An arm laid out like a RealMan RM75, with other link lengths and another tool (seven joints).
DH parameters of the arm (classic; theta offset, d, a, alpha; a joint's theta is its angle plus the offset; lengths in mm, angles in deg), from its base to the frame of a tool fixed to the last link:
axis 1: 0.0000 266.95 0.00 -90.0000
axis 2: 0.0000 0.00 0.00 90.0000
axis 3: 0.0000 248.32 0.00 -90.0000
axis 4: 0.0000 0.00 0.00 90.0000
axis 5: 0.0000 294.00 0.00 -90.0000
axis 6: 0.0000 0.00 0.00 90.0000
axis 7: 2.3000 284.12 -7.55 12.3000
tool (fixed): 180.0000 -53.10 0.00 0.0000
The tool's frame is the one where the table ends.
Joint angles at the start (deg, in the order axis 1, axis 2, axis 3, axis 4, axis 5, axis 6, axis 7):
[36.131 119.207 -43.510 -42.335 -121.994 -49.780 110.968]
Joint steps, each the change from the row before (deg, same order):
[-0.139 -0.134 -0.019 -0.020 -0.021 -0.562 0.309]
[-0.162 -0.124 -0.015 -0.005 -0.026 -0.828 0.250]
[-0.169 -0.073 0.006 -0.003 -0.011 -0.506 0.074]
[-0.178 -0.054 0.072 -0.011 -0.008 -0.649 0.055]
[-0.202 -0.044 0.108 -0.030 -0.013 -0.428 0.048]
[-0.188 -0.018 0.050 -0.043 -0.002 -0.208 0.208]
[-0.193 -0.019 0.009 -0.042 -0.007 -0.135 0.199]
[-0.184 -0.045 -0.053 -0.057 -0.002 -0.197 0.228]
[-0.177 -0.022 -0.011 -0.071 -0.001 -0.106 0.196]
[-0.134 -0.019 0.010 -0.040 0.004 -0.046 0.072]
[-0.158 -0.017 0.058 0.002 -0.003 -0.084 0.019]
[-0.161 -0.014 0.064 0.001 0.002 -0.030 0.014]
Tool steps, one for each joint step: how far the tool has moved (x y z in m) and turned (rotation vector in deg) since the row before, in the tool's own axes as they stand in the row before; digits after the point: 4 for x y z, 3 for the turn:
[-0.0013 0.0002 -0.0011 0.323 -0.325 0.222]
[-0.0021 -0.0007 -0.0014 0.560 -0.450 0.168]
[-0.0019 0.0000 -0.0010 0.299 -0.292 0.084]
[-0.0021 -0.0003 -0.0012 0.414 -0.321 0.123]
[-0.0019 0.0007 -0.0011 0.186 -0.221 0.172]
[-0.0014 0.0010 -0.0008 0.036 -0.174 0.305]
[-0.0014 0.0011 -0.0007 -0.021 -0.165 0.268]
[-0.0013 0.0008 -0.0007 0.039 -0.194 0.217]
[-0.0010 0.0011 -0.0006 -0.040 -0.124 0.230]
[-0.0008 0.0010 -0.0005 -0.064 -0.064 0.127]
[-0.0013 0.0012 -0.0005 -0.051 -0.100 0.144]
[-0.0012 0.0014 -0.0005 -0.100 -0.073 0.156]

